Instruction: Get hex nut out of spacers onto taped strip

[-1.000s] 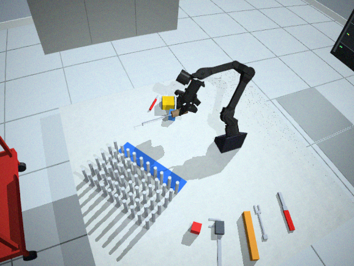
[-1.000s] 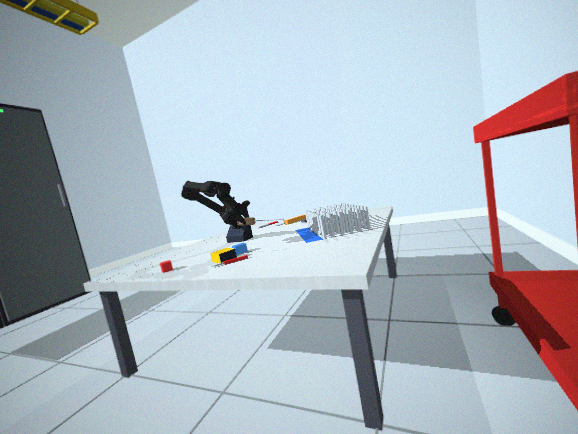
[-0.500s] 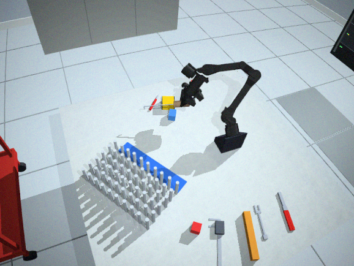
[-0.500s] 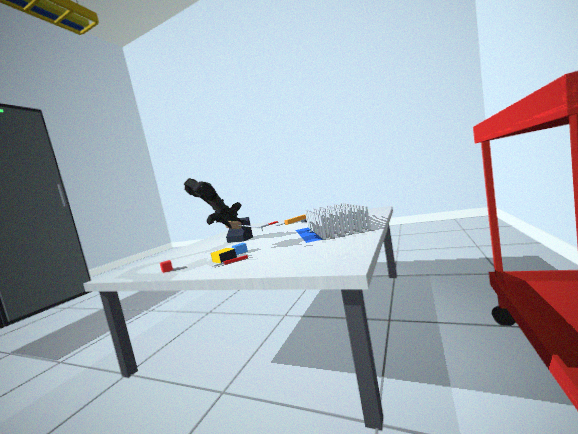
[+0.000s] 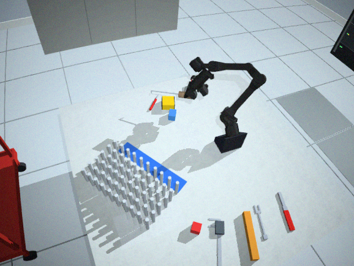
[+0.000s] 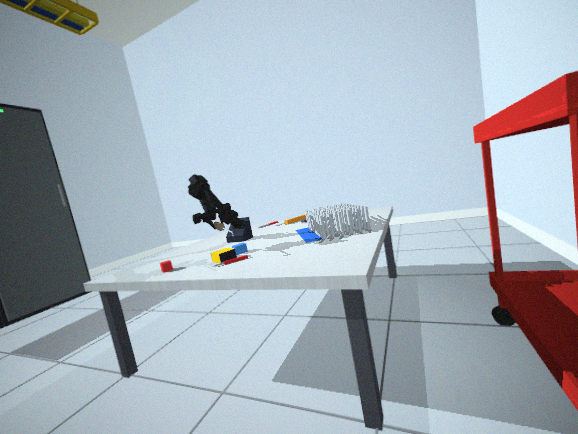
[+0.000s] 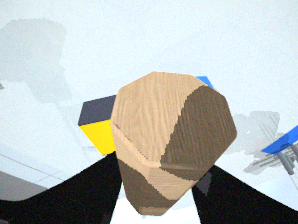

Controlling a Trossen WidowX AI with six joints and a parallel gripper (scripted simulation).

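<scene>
Now: the metal rod 90 mm ahead of my gripper tip, 50 mm to the right of it and 10 mm below it. Also, from my gripper tip: fork tool: 770 mm to the left, 150 mm behind, 130 mm below; then blue taped strip: 330 mm to the left, 280 mm ahead, 130 mm below; then blue block: 110 mm below, 80 mm ahead, 30 mm to the left.
</scene>
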